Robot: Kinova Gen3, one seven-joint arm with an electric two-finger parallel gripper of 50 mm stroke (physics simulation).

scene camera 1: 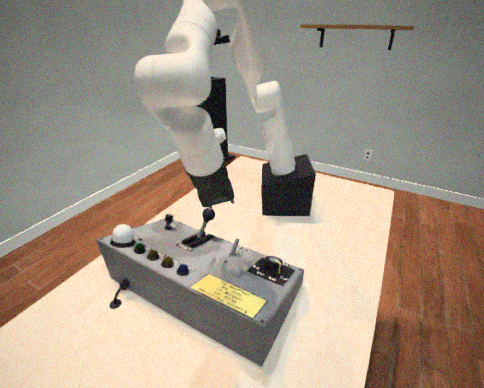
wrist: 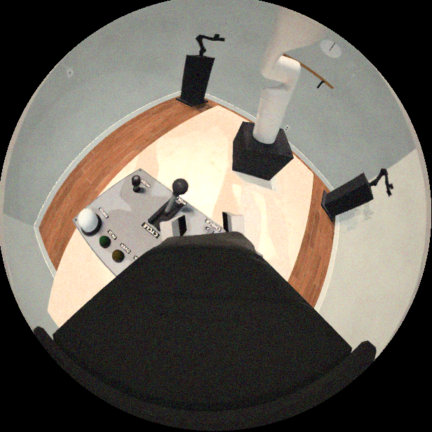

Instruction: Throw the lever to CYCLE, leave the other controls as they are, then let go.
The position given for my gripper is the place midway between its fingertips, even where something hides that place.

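Through scene camera 1 I can see my gripper (scene camera 1: 221, 203). The wrist view gives me a grey console (wrist: 119, 225), and my gripper (wrist: 203, 221) is visible there too.
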